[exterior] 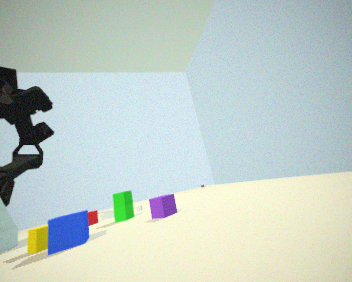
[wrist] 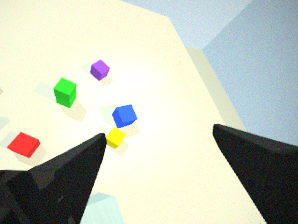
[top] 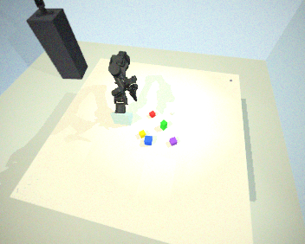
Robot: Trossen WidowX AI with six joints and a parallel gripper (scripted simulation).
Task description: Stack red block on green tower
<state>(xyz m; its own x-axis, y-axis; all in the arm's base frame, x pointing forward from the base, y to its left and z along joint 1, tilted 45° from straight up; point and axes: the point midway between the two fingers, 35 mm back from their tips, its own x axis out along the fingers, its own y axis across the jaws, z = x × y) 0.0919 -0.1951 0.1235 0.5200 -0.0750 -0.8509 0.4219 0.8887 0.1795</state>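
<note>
Now: the red block 10 cm ahead of my gripper tip, 11 cm to the left of it and 25 cm below it. The rest, counted from my gripper tip: purple block 25 cm ahead, 10 cm to the right, 25 cm below; then yellow block 4 cm ahead, 6 cm to the right, 25 cm below; then blue block 9 cm ahead, 11 cm to the right, 24 cm below.
</note>
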